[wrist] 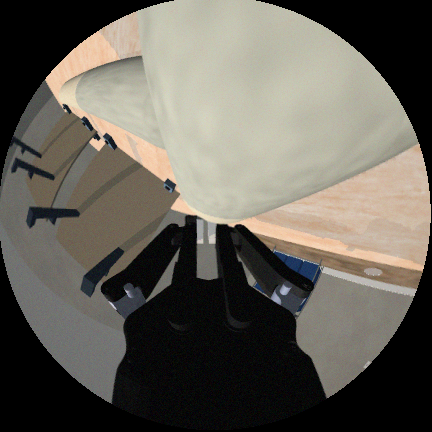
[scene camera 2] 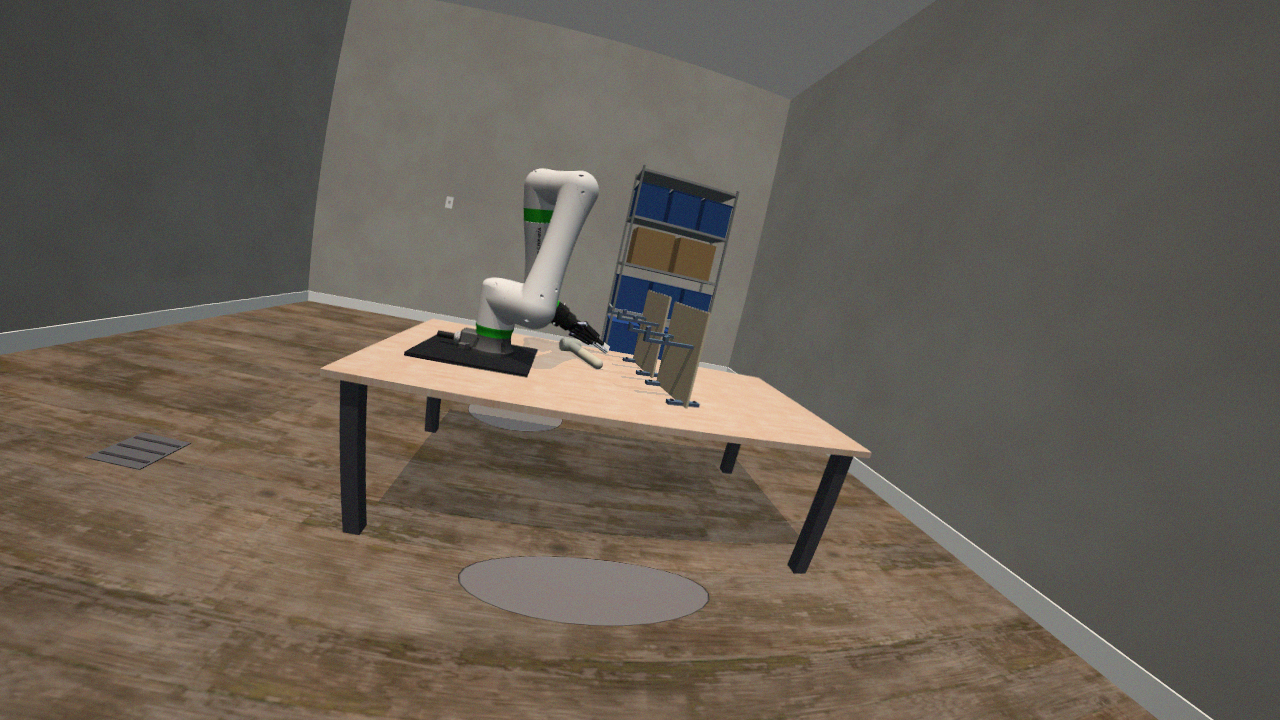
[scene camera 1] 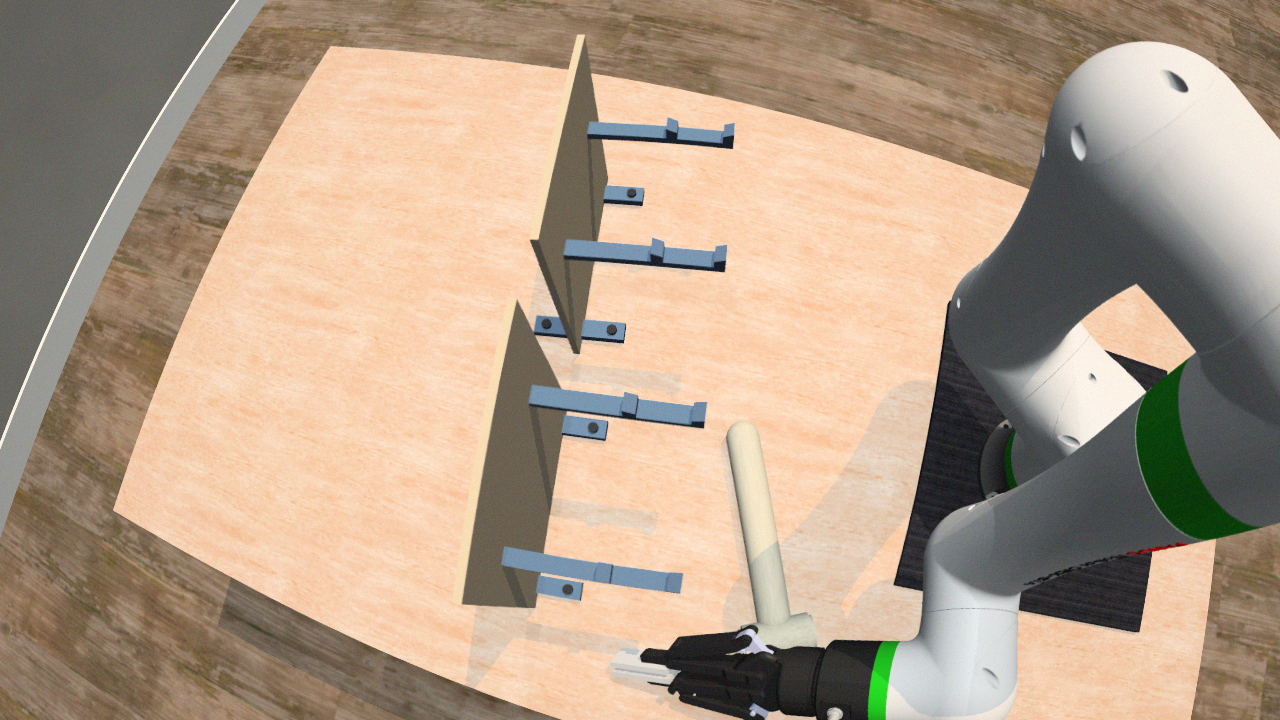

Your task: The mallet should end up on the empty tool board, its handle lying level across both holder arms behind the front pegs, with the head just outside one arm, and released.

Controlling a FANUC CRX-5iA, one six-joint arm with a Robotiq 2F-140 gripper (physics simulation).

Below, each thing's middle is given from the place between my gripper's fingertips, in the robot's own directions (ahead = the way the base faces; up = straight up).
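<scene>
Mallet (scene camera 1: 776,626): 12 cm behind my hand, 17 cm right of it, 1 cm above it.
</scene>
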